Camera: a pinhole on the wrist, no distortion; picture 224 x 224 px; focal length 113.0 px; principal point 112.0 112.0 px. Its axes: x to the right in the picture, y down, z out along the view. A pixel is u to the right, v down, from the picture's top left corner.
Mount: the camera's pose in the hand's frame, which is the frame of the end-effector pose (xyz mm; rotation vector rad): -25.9 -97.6 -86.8 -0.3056 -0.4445 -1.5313
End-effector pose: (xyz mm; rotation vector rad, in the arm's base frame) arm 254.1 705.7 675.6 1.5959 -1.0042 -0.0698
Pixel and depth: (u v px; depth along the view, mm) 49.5 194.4 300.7
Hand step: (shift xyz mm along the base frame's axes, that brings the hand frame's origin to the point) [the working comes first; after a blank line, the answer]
In the camera's frame: -166.3 219.3 300.7

-67.7 -188.0 202.3
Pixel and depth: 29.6 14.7 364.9
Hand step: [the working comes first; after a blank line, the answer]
In the camera's frame: -266.1 -314.2 364.9

-442.6 179.5 50.2
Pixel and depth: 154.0 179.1 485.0
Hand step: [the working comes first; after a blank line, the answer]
In the camera's frame: 180.3 288.0 485.0

-94.9 -486.2 -60.7
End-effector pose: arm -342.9 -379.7 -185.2 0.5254 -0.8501 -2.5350
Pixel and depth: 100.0 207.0 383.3
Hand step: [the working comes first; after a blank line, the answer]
In the camera's frame: -40.7 322.2 383.3

-311.4 -94.5 214.3
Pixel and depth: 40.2 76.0 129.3
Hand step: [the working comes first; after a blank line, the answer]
In the camera's frame: -82.2 -41.2 129.3

80.1 6.7 27.8
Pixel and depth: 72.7 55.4 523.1
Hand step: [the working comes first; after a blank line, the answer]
In the camera's frame: -181.9 -262.0 523.1

228.8 74.2 460.4
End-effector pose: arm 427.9 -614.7 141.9 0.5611 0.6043 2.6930
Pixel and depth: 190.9 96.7 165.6
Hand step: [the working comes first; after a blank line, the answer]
In the camera's frame: 115.6 -22.4 165.6

132.4 119.2 15.2
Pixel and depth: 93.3 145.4 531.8
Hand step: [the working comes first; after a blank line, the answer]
In the camera's frame: -88.0 157.2 531.8

30.6 -43.6 428.6
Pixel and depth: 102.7 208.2 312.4
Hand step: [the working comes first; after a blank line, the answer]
In the camera's frame: -25.7 266.0 312.4

-113.9 84.6 265.8
